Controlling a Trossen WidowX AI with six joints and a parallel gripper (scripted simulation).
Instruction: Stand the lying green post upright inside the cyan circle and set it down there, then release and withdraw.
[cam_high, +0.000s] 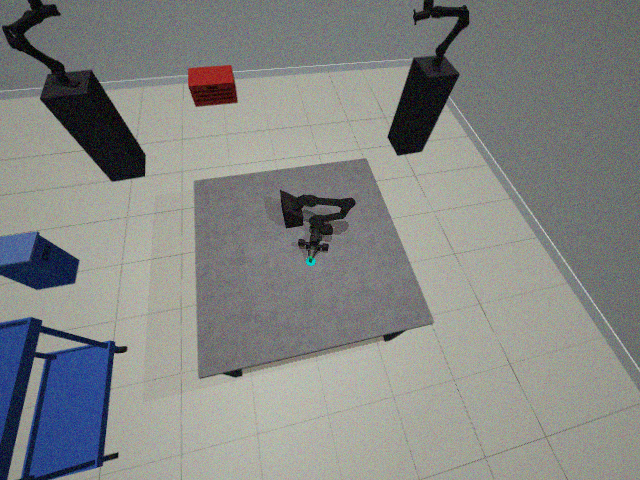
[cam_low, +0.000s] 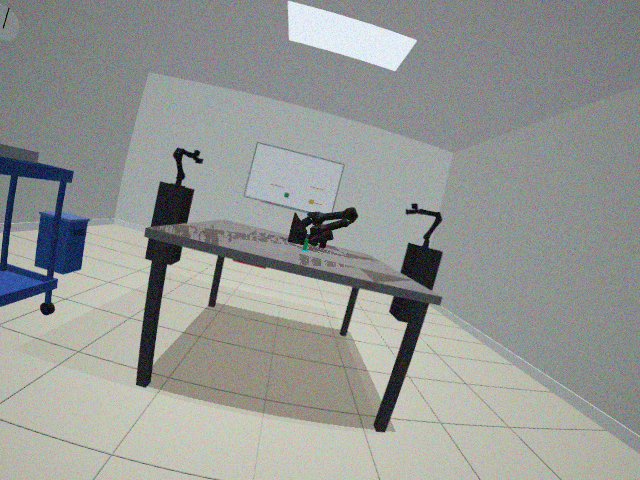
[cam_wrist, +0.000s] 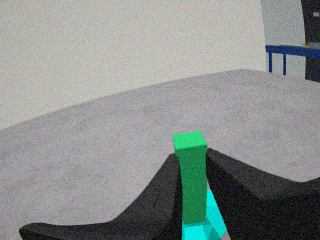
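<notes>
The green post is 20 mm below my gripper tip. The rest, counted from my gripper tip: cyan circle (60 mm below).
</notes>
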